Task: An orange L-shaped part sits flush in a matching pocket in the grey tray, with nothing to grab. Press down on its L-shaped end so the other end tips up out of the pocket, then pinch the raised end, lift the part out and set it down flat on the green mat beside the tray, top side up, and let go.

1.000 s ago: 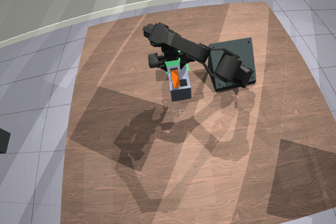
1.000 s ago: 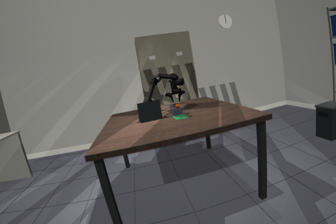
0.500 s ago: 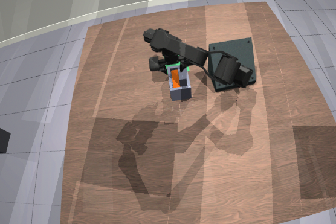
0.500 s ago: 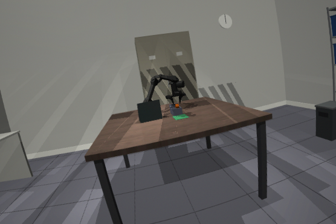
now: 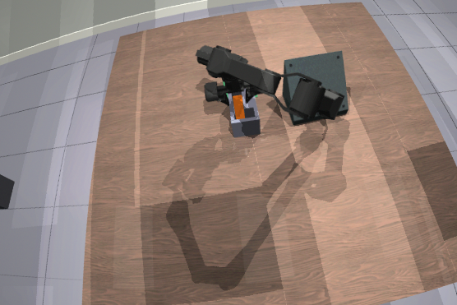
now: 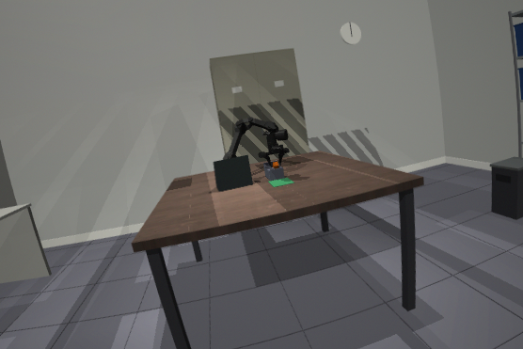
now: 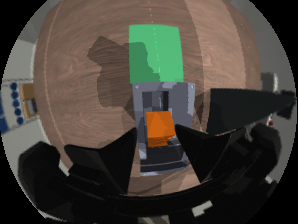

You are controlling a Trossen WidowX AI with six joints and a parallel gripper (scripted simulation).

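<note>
Right now my gripper tip is 4 cm to the right of the orange L-shaped part, 3 cm above it and 1 cm past it. The rest, counted from my gripper tip: green mat: 14 cm to the right, 8 cm below, 3 cm behind.
</note>
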